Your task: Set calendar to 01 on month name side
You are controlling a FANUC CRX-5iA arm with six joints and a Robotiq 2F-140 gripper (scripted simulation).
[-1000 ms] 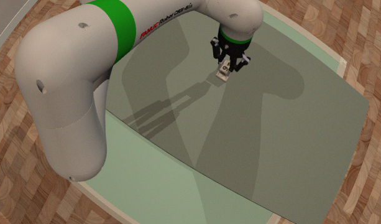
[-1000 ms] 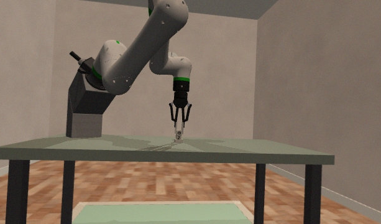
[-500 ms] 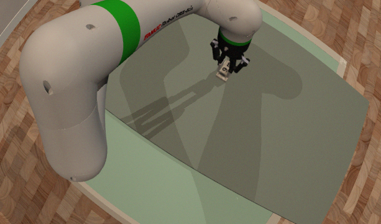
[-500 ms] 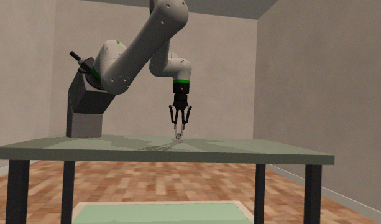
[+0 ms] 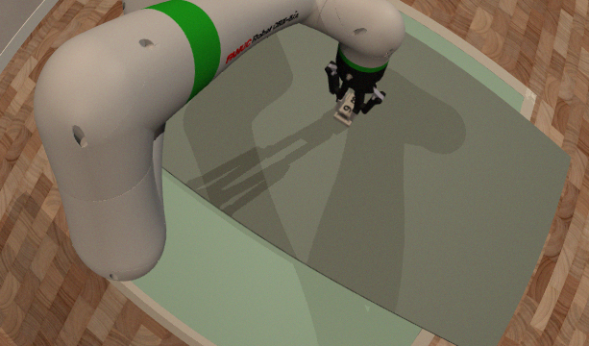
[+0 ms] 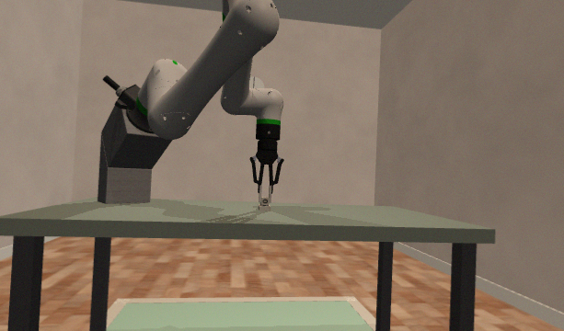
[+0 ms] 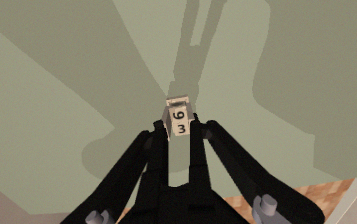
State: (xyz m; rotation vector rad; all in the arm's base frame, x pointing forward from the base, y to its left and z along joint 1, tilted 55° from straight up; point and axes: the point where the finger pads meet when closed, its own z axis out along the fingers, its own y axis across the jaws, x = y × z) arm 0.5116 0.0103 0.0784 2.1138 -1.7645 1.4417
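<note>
My hand is 2 cm to the right of the calendar tray and 5 cm above it.
</note>
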